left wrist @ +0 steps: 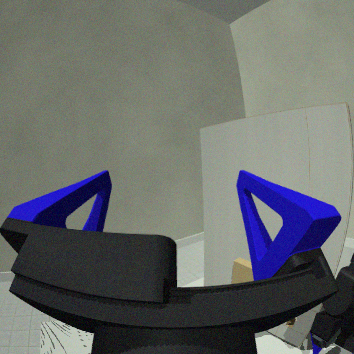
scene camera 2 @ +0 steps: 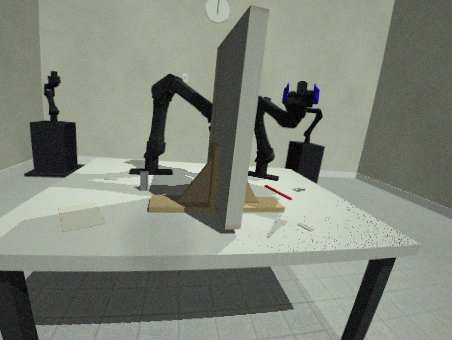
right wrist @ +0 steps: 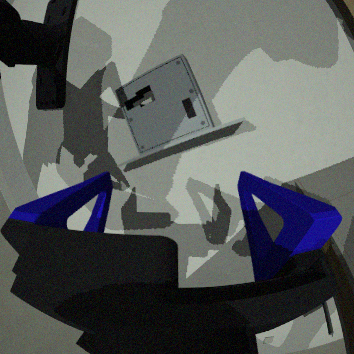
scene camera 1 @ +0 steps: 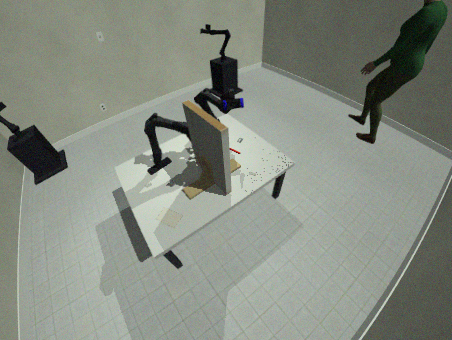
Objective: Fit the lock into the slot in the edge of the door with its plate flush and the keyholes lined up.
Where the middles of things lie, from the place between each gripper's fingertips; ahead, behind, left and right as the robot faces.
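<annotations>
The wooden base [scene camera 2: 200, 196] is 360 mm below my left hand, 300 mm to the right of it and 90 mm ahead of it. From my left hand, the lock [right wrist: 178, 113] is 440 mm below, 200 mm behind and 150 mm to the right, while the paper sheet [scene camera 2: 75, 217] is 710 mm to the right, 450 mm below and 150 mm ahead. The grey door [scene camera 2: 239, 62] is 170 mm below my left hand, 90 mm ahead of it and 300 mm to the right of it.
Counting from my right hand, I find the wooden base 280 mm ahead, 80 mm to the right and 30 mm above. The paper sheet is 500 mm to the right of my right hand, 340 mm ahead of it and 70 mm below it, and the grey door is 280 mm ahead of my right hand, 210 mm above it and 80 mm to the right of it. As for the lock, my right hand is 60 mm above it, 60 mm to the right of it and 10 mm past it. Going by its middle, the lock is nearer to my right hand than to my left hand.
</annotations>
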